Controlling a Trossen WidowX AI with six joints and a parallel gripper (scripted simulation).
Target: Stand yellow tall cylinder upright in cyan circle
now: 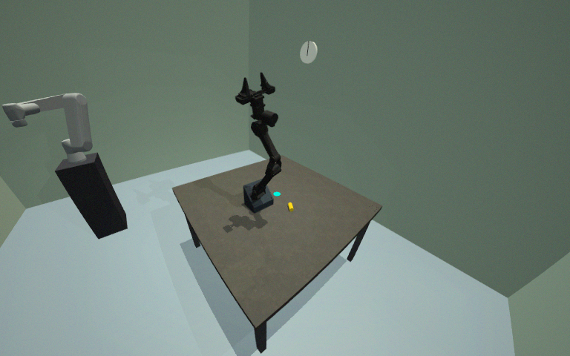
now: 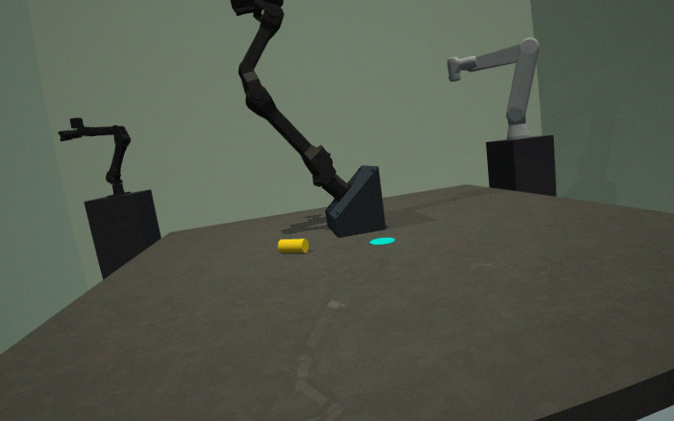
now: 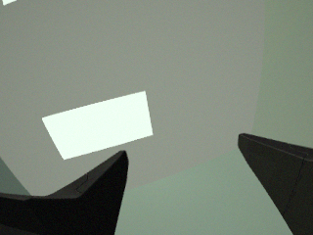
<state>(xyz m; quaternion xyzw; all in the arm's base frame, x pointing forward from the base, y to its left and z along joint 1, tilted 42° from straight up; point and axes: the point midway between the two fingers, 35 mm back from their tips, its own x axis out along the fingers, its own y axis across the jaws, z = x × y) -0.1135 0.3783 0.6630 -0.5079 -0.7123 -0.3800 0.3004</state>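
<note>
The yellow tall cylinder lies 32 cm ahead of my gripper tip and 86 cm below it. From my gripper tip the other things lie so: cyan circle 36 cm ahead, 21 cm to the left, 88 cm below.
</note>
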